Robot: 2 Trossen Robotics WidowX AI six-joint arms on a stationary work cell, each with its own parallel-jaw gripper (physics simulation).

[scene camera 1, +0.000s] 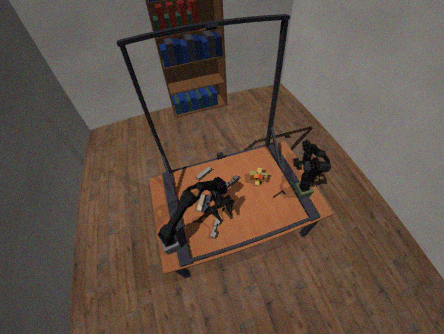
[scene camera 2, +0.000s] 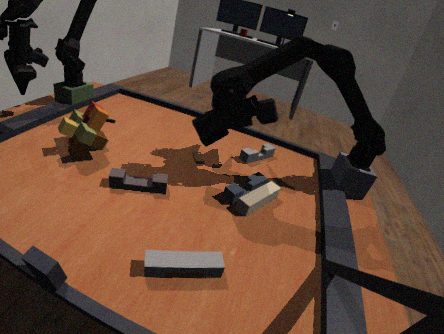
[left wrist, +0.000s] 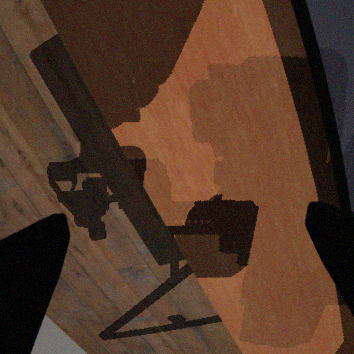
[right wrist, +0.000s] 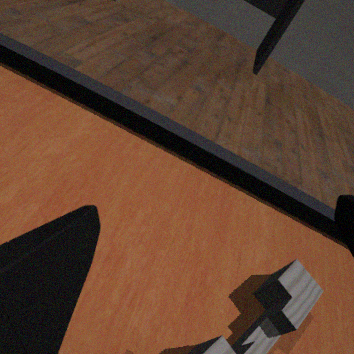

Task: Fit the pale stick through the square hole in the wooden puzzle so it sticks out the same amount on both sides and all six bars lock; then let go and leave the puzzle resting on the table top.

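Places are measured from the left arm's base along level axes (x ahead, y left, z up), in centimetres.
Where they show: left gripper, fingertip midpoint: (scene camera 2: 19,88) (left wrist: 189,219); right gripper, fingertip midpoint: (scene camera 1: 226,218) (right wrist: 217,212); left arm's base at its link origin: (scene camera 1: 304,187) (scene camera 2: 73,84); right arm's base at its link origin: (scene camera 1: 169,240) (scene camera 2: 358,163).
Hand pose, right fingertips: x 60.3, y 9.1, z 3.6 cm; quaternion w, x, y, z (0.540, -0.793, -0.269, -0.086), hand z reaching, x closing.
Observation:
Each offset is from my right fingertips to the top centre of the thing.
The puzzle (scene camera 1: 259,176) (scene camera 2: 85,131), a cluster of crossed yellow, green and orange-red bars, stands tilted on the table; its square hole cannot be made out. Of two plain sticks, a cream one {dy -20.0, dx +13.6, dz -7.6 cm} (scene camera 1: 200,203) (scene camera 2: 258,198) lies against a dark blue notched bar {dy -18.2, dx +9.6, dz -7.6 cm} (scene camera 2: 233,192), and a light grey one {dy -45.1, dx +6.9, dz -7.6 cm} (scene camera 1: 204,173) (scene camera 2: 184,263) lies apart; which is the task's pale stick is unclear. My left gripper (scene camera 2: 22,91) (left wrist: 189,219) is open and empty, high near its base, away from the puzzle. My right gripper (right wrist: 217,212) is open and empty above the table, beyond the cream stick in scene camera 2.
A dark grey notched bar {dy -31.9, dx -11.8, dz -7.6 cm} (scene camera 1: 233,180) (scene camera 2: 138,182) lies between the puzzle and the cream stick. A light grey notched bar {dy +1.1, dx +7.8, dz -7.6 cm} (scene camera 1: 215,228) (scene camera 2: 257,154) (right wrist: 295,295) lies near the far frame rail (scene camera 2: 286,146) in scene camera 2. A thin dark shape {dy -11.6, dx -42.5, dz -10.0 cm} (scene camera 1: 279,193) shows near the puzzle.

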